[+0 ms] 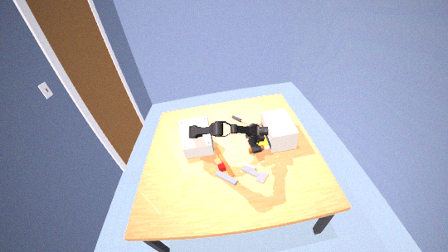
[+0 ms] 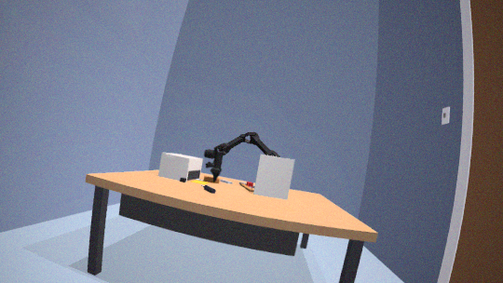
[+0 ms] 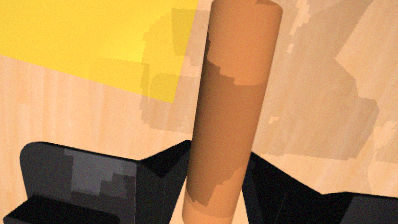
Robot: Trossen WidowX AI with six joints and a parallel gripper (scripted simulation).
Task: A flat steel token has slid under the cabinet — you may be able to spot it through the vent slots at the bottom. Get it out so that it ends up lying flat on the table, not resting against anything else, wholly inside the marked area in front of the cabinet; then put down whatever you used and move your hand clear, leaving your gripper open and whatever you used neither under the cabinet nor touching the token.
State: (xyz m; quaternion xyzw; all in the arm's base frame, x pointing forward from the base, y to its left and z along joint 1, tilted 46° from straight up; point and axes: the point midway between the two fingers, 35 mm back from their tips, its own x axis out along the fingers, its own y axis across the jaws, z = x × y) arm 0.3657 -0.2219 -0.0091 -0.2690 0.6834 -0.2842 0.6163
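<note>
My gripper tip is now 230 mm past the wooden stick and 20 mm to the left of it. Round my gripper tip: grey bar 240 mm behind, 170 mm to the right; red cube 250 mm behind, 90 mm to the right, 10 mm above; t-shaped tool 50 mm behind, 200 mm to the right.
</note>
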